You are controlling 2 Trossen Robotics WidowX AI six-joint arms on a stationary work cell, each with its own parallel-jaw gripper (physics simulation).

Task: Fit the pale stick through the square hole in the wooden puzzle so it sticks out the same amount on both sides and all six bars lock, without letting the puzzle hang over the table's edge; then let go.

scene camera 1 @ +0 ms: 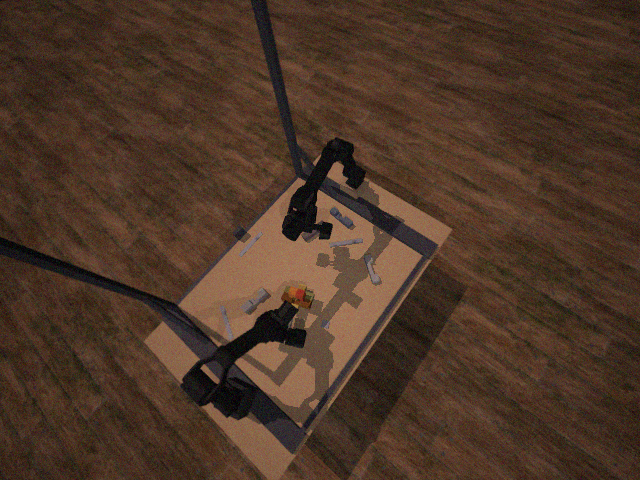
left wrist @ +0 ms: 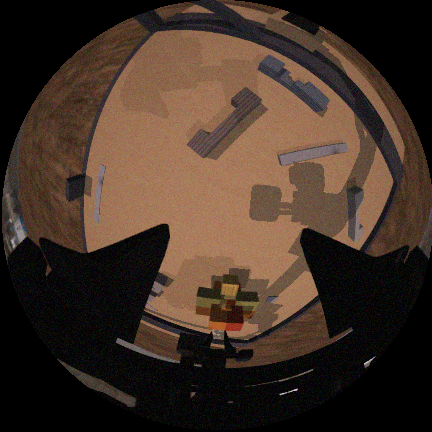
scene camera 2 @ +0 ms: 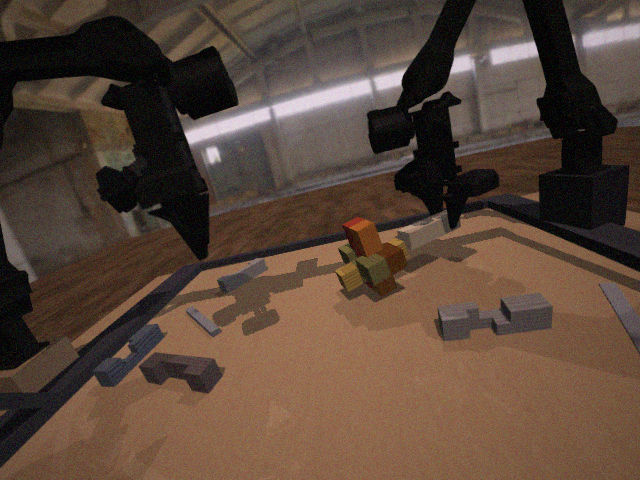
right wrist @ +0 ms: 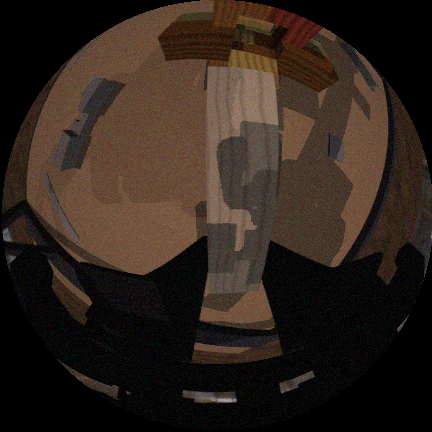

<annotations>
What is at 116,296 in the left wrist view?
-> My left gripper.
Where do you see a dark raised rim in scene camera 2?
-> At 105,345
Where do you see a dark raised rim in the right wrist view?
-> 377,206
</annotations>
